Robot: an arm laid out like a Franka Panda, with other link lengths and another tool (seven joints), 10 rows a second.
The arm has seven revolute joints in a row. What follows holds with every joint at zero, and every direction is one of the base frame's.
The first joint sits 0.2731 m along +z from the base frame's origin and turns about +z.
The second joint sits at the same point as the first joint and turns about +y.
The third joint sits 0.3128 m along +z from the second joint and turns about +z.
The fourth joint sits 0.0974 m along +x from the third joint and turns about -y.
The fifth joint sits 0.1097 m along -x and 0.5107 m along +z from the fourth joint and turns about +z.
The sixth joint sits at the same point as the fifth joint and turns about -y.
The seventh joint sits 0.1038 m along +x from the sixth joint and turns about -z.
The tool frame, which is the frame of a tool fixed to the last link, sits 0.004 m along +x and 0.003 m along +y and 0.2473 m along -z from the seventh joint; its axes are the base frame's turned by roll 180, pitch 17.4 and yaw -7.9 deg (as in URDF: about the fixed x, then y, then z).
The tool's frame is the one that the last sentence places.
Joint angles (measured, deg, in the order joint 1, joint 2, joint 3, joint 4, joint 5, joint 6, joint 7), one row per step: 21.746, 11.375, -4.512, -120.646, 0.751, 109.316, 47.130; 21.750, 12.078, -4.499, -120.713, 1.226, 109.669, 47.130; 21.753, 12.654, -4.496, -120.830, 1.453, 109.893, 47.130; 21.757, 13.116, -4.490, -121.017, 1.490, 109.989, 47.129; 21.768, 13.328, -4.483, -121.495, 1.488, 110.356, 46.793; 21.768, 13.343, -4.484, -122.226, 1.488, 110.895, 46.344; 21.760, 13.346, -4.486, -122.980, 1.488, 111.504, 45.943; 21.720, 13.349, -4.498, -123.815, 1.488, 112.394, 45.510; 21.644, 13.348, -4.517, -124.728, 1.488, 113.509, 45.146
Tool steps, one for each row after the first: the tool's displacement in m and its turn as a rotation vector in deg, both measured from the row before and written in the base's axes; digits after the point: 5 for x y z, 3 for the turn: -0.00234, 0.00091, -0.00803, 0.160, 0.479, -0.303; -0.00265, -0.00018, -0.00705, -0.025, 0.479, -0.151; -0.00328, -0.00098, -0.00635, -0.173, 0.524, -0.018; -0.00367, -0.00110, -0.00591, 0.014, 0.340, 0.317; -0.00435, -0.00150, -0.00573, 0.106, 0.246, 0.394; -0.00424, -0.00157, -0.00573, 0.105, 0.185, 0.341; -0.00368, -0.00189, -0.00630, 0.171, -0.005, 0.327; -0.00334, -0.00228, -0.00678, 0.181, -0.159, 0.221
